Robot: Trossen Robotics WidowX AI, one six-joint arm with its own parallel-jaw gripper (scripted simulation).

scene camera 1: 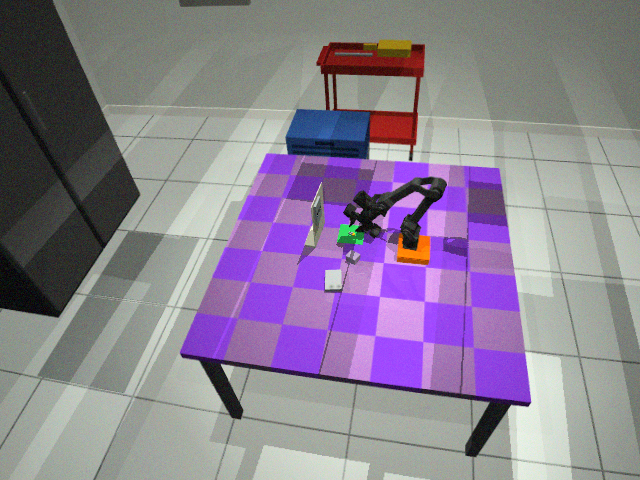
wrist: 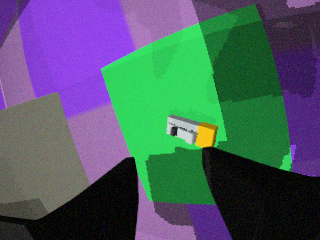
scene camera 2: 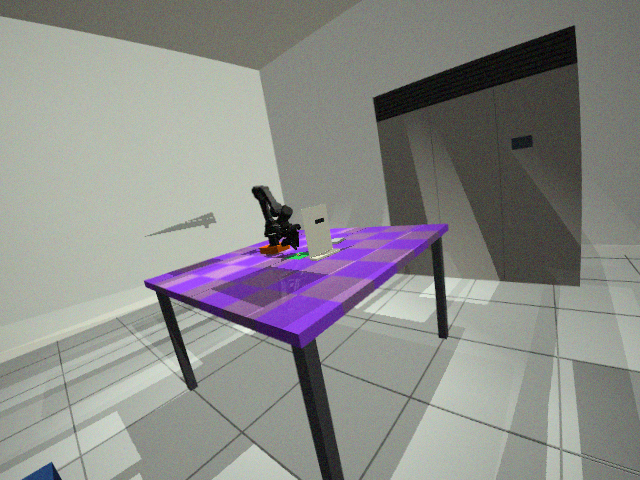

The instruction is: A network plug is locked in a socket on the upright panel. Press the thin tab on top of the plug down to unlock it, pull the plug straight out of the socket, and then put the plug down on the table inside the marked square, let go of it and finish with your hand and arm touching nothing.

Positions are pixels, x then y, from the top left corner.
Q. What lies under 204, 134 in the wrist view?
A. A network plug.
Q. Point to a green marked square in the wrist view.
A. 222, 71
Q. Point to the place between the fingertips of my gripper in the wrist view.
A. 169, 161
